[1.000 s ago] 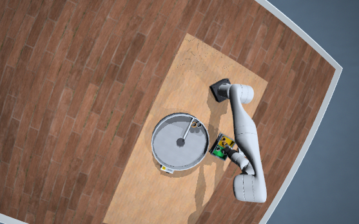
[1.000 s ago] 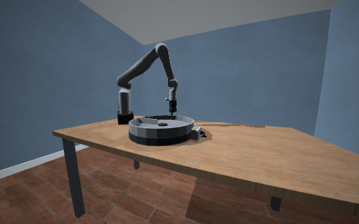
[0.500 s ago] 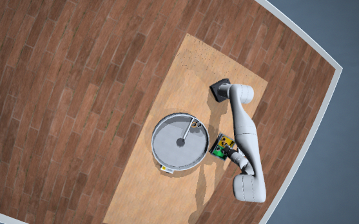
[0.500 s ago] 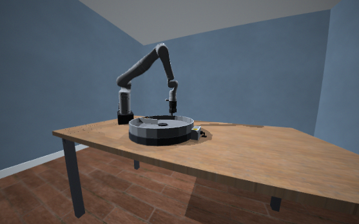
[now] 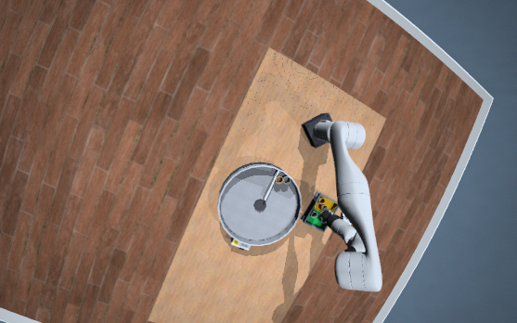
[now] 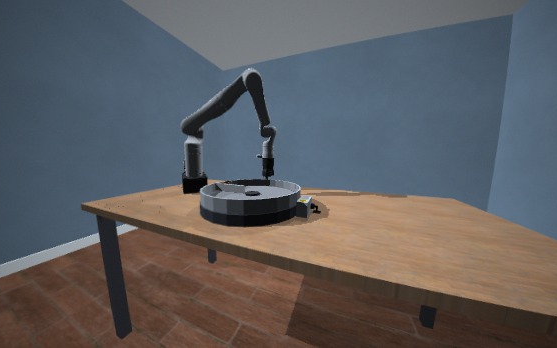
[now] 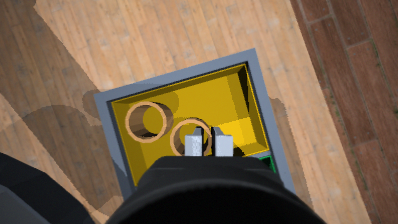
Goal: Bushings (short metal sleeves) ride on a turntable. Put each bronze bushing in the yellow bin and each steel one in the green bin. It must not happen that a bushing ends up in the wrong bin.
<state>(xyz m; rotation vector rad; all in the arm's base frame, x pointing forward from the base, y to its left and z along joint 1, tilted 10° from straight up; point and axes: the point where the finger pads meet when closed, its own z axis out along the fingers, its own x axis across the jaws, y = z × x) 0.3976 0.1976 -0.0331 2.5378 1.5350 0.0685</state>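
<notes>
My hand is 2 cm short of the bin, 2 cm to the left of it and 2 cm above it. From my hand the other things lie so: turntable: 6 cm ahead, 38 cm to the right, 1 cm above.
</notes>
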